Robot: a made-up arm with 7 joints.
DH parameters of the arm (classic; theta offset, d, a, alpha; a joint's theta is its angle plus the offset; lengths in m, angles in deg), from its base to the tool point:
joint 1: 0 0.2 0 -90
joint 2: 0 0 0 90
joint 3: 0 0.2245 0.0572 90
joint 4: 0 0 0.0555 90
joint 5: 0 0.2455 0 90
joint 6: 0 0 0.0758 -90
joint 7: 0 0.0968 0 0
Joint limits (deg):
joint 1: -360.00..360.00
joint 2: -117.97..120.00
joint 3: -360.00..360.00
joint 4: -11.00..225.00
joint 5: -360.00..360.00
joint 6: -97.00..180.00
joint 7: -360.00..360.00
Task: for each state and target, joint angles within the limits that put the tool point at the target. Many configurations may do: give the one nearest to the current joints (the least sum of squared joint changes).
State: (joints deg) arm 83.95 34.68 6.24 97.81 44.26 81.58 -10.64
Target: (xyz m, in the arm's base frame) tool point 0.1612 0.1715 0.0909
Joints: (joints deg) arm 59.58 26.90 -21.53 52.03 23.00 106.64 -10.64
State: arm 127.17 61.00 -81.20 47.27 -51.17 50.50 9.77
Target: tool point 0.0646 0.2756 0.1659
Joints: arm 173.98 58.47 -78.09 37.05 -47.12 69.97 9.77
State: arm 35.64 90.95 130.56 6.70 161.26 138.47 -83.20
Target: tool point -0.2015 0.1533 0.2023
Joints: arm 52.10 90.36 90.78 4.30 180.54 129.97 -83.20
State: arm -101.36 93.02 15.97 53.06 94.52 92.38 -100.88
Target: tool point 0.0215 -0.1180 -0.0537
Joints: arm -115.89 69.14 -8.47 33.97 82.63 102.59 -100.88
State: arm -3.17 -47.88 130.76 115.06 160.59 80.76 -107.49
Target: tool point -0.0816 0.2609 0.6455
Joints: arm -19.20 -2.96 113.89 104.35 161.62 125.70 -107.49
